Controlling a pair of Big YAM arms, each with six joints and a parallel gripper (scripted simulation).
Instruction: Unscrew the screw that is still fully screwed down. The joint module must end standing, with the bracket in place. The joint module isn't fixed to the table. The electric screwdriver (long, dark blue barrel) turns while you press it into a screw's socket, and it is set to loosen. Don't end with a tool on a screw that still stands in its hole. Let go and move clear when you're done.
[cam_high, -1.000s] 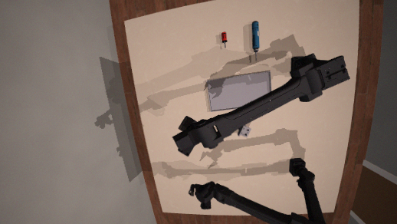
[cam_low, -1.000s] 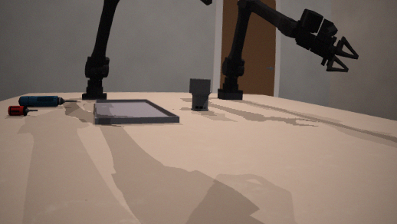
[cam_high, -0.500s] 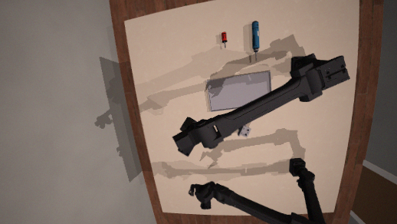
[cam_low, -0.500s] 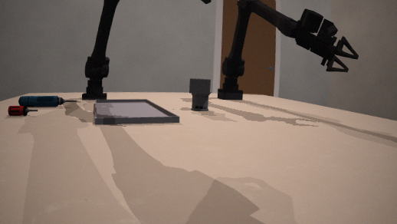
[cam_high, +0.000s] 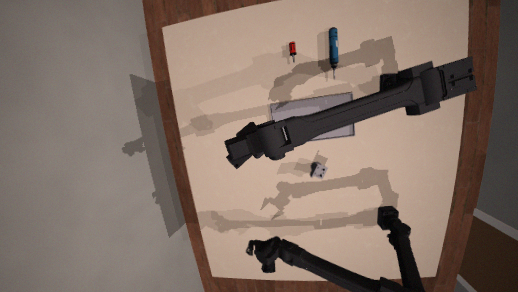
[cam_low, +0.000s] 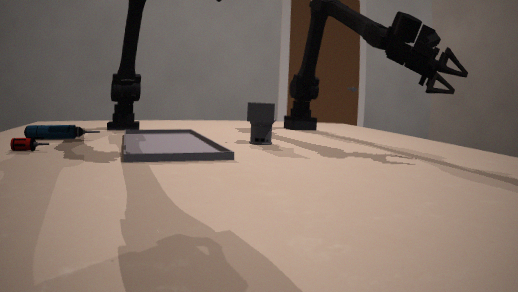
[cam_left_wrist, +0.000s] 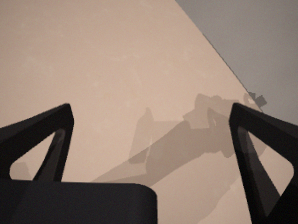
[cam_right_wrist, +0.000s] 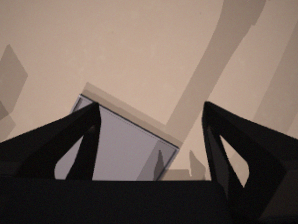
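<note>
The grey bracket lies 37 cm to the right of my left hand, 37 cm behind it and 13 cm below it. From my left hand the other things lie so: screwdriver bit 84 cm to the right, 48 cm behind, 18 cm below; grey joint module 37 cm to the right, 37 cm behind, 18 cm below; shallow grey tray 63 cm to the right, 36 cm behind, 20 cm below.
</note>
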